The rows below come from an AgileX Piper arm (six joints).
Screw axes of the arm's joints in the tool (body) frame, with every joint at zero. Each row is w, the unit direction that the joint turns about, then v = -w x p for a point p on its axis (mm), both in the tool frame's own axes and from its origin. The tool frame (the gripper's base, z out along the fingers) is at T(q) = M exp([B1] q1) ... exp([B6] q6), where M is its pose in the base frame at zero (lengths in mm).
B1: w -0.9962 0 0.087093 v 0 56.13 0
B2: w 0 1 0 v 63.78 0 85.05
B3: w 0 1 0 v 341.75 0 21.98
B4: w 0 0 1 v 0 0 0
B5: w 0 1 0 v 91 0 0
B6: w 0 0 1 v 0 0 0
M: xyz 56.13 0 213.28 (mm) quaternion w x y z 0.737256 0 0.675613 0
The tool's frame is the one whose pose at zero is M.
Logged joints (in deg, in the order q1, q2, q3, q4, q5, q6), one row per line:
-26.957, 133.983, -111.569, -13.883, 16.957, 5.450
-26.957, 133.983, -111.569, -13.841, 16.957, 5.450
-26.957, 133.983, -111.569, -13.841, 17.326, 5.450
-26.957, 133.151, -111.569, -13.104, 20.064, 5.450
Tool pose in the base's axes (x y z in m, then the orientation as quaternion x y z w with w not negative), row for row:
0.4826, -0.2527, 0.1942, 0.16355, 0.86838, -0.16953, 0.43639
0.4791, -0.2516, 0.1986, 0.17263, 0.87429, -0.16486, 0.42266
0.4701, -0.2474, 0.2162, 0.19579, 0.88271, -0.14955, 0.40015
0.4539, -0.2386, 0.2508, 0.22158, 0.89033, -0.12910, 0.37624
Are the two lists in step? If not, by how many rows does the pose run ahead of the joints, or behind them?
The pose runs 2 rows ahead of the joints: the pose in row i belongs to the joints in row i + 2.
